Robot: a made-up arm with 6 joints.
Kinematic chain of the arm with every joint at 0, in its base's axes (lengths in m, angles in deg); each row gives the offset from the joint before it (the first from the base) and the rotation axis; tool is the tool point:
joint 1: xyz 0 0 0.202 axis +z
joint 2: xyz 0 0.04 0 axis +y
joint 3: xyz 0 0 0.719 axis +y
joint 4: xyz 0 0 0.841 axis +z
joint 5: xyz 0 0 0 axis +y
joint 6: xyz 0 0 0.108 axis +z
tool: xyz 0 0 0
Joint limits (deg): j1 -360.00..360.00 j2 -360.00..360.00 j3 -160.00..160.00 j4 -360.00..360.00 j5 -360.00..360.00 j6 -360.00..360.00
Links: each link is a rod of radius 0.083 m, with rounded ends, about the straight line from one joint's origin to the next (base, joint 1, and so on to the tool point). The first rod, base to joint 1, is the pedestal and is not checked.
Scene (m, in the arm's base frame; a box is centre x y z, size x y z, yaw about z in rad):
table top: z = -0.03
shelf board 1: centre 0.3 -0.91 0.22 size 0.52 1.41 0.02 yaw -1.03
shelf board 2: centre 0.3 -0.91 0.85 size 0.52 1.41 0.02 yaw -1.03
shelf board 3: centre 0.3 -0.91 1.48 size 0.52 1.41 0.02 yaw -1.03
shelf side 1: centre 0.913 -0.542 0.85 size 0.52 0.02 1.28 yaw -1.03
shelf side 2: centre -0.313 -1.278 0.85 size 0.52 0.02 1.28 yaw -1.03
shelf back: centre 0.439 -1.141 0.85 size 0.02 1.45 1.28 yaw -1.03
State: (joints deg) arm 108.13 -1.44 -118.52 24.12 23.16 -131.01
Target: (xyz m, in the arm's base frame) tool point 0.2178 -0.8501 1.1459
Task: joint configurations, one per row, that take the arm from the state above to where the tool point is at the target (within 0.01 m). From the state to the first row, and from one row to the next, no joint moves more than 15 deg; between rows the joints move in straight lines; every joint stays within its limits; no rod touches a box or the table.
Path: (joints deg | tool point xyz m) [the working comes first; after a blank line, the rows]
Joints at the target: 108.16 2.94 -81.56 23.49 24.67 -131.01
Straight joint move there: touches shelf board 2.

1: 104.24 11.40 -128.26 24.50 24.08 -131.01 | 0.1192 -0.7066 0.5181
2: 100.34 24.25 -137.99 24.87 25.01 -131.01 | 0.0460 -0.5820 0.5175
3: 96.45 37.09 -147.73 25.25 25.93 -131.01 | -0.0082 -0.4632 0.4848
4: 96.29 36.20 -133.53 25.12 26.08 -131.01 | -0.0038 -0.5147 0.7052
5: 96.13 35.31 -119.33 25.00 26.23 -131.01 | -0.0051 -0.5162 0.9295
6: 95.97 34.41 -105.13 24.88 26.37 -131.01 | -0.0115 -0.4682 1.1459
7: 100.03 23.92 -97.27 24.41 25.81 -131.01 | 0.0451 -0.5964 1.1691
8: 104.10 13.43 -89.42 23.95 25.24 -131.01 | 0.1218 -0.7258 1.1694
9: 108.16 2.94 -81.56 23.49 24.67 -131.01 | 0.2178 -0.8501 1.1459

